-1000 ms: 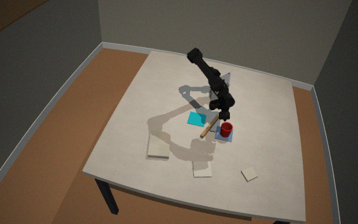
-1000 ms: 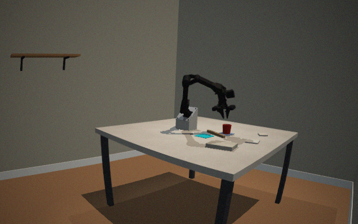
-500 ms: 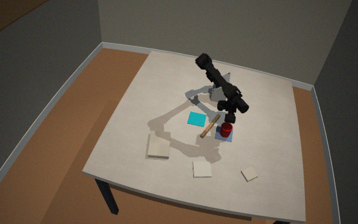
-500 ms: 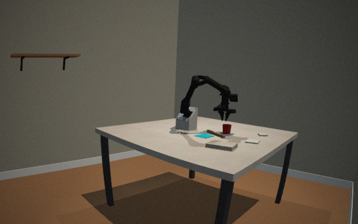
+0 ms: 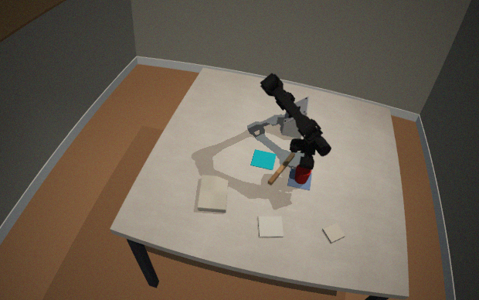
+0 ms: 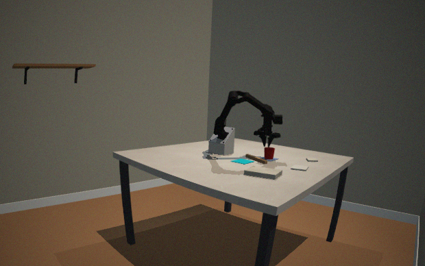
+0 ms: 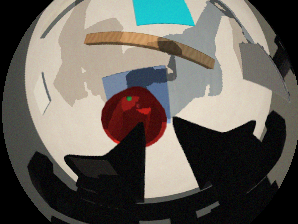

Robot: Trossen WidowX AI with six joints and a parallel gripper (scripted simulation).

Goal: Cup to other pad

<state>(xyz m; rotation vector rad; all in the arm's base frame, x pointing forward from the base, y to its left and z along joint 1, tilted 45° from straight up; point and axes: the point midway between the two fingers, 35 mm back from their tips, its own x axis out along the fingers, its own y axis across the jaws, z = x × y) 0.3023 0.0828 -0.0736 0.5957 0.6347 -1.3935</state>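
My gripper tip is now 4 cm above the red cup and 3 cm short of it. Round my gripper tip: cyan pad 20 cm to the right, 9 cm below, 4 cm behind; then pale flat block 35 cm to the right, 25 cm ahead, 7 cm below; then wooden bar 10 cm to the right, 8 cm below, 1 cm behind.
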